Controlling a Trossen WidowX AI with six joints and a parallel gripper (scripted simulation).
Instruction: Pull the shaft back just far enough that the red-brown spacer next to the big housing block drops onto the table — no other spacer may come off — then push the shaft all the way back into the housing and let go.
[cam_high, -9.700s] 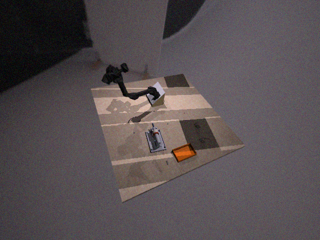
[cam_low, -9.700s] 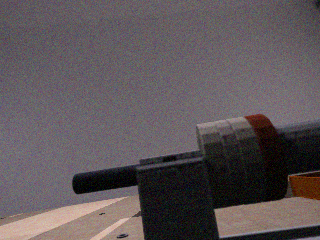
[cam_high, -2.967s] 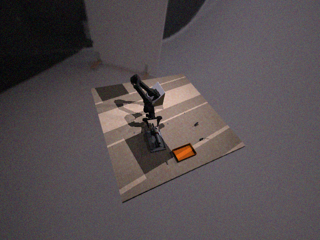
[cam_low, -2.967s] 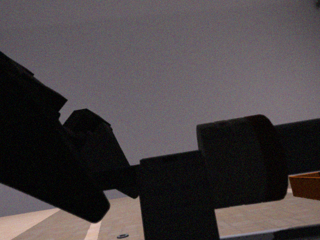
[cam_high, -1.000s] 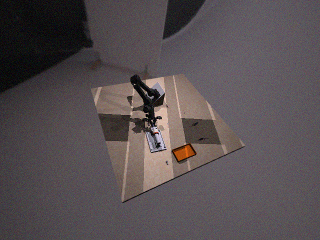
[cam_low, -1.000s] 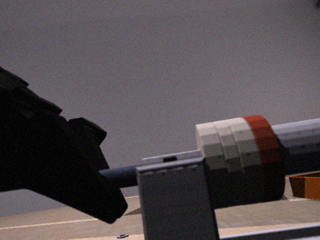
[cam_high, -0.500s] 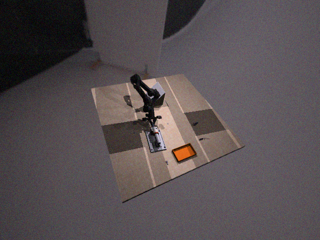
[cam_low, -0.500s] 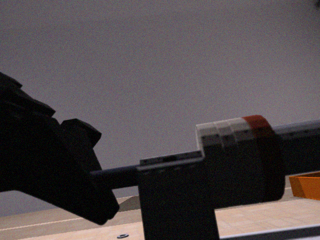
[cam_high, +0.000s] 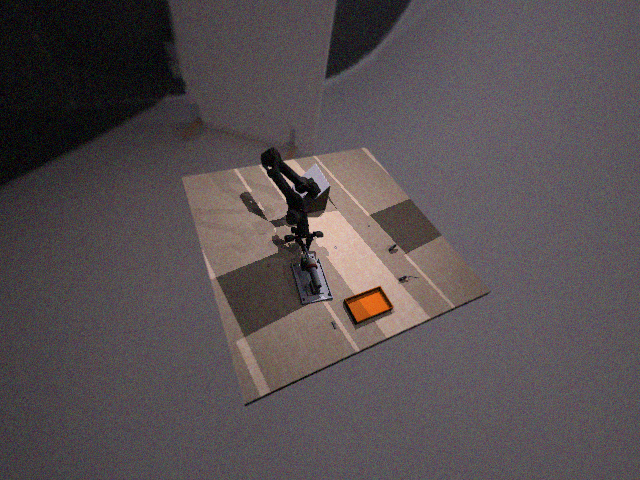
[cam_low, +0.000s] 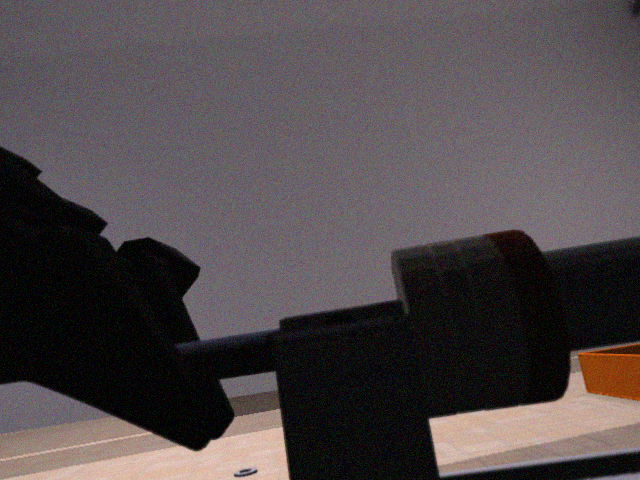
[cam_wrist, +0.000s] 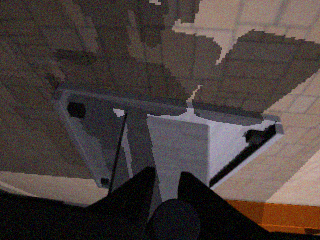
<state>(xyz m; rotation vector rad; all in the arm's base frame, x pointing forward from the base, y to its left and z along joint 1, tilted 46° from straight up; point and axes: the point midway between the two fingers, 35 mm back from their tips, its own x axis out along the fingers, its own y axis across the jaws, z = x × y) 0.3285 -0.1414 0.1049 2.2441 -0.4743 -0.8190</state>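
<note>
My gripper tip is 5 cm short of the blue-grey shaft and 2 cm below it. Also, from my gripper tip: orange tray (33 cm ahead, 19 cm to the left, 5 cm below); then red-brown spacer (10 cm ahead, 2 cm above, 1 cm to the right).
</note>
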